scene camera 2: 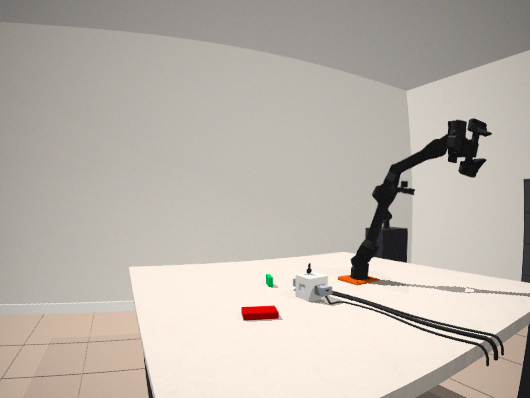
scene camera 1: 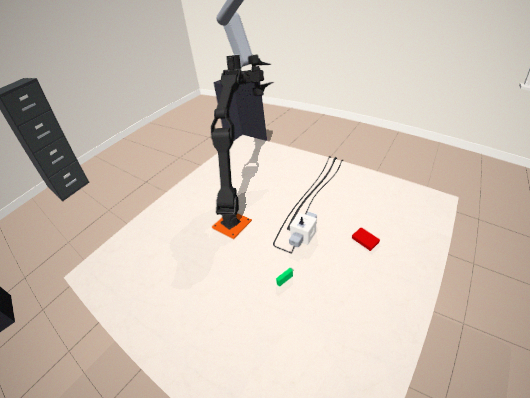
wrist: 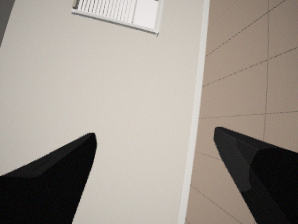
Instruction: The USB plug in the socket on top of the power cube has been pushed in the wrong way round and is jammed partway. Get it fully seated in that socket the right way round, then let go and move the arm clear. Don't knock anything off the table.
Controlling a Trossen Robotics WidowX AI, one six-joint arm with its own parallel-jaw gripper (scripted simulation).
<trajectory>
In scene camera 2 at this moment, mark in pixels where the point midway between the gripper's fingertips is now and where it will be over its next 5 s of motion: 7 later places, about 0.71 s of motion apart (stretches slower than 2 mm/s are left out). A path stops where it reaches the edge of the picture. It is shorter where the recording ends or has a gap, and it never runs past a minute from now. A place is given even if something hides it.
My gripper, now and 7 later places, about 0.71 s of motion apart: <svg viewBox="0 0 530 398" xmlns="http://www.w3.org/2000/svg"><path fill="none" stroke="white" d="M488 146L406 201L309 255L309 259L309 265L309 261L309 257L309 257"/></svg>
</trajectory>
